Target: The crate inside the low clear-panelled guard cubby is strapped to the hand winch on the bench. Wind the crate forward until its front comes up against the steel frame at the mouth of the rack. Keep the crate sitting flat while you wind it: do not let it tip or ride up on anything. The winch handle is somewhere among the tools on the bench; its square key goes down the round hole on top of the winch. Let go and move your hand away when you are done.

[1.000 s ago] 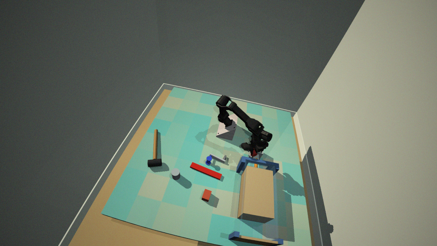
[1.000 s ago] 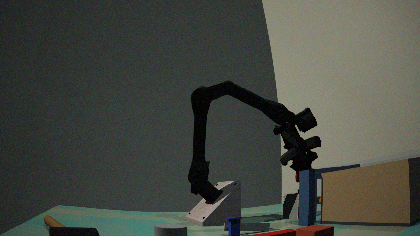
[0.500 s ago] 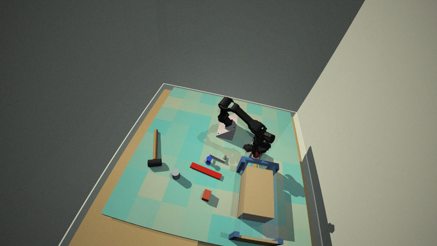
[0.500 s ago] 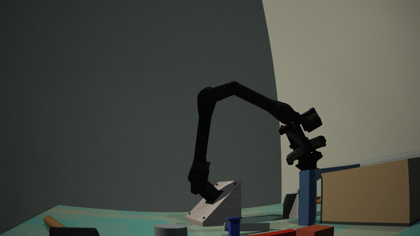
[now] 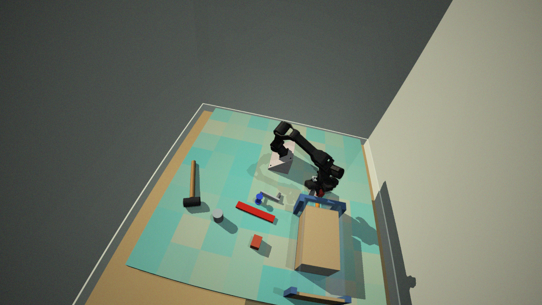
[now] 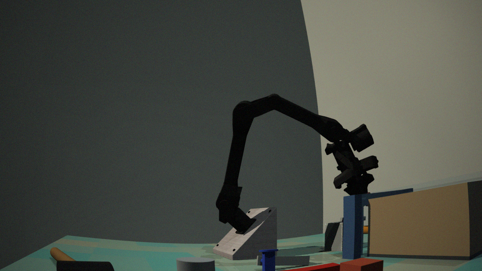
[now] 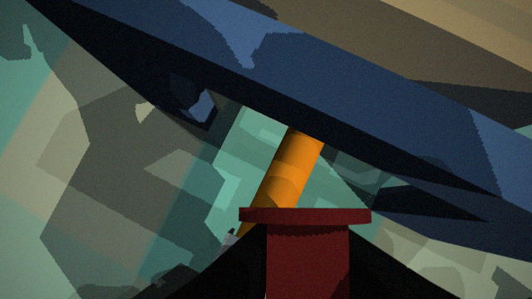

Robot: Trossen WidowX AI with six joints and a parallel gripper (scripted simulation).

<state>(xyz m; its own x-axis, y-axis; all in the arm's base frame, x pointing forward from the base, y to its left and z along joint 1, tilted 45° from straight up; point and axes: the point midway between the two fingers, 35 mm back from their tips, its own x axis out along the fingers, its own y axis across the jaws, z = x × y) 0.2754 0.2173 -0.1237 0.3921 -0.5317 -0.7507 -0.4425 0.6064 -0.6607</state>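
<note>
The blue steel frame is 4 cm ahead of my gripper tip, 1 cm to the left of it and 2 cm below it. Round my gripper tip: red knob 2 cm behind, 1 cm to the right; winch handle 5 cm behind, 3 cm below; grey winch 13 cm behind, 10 cm below.
</note>
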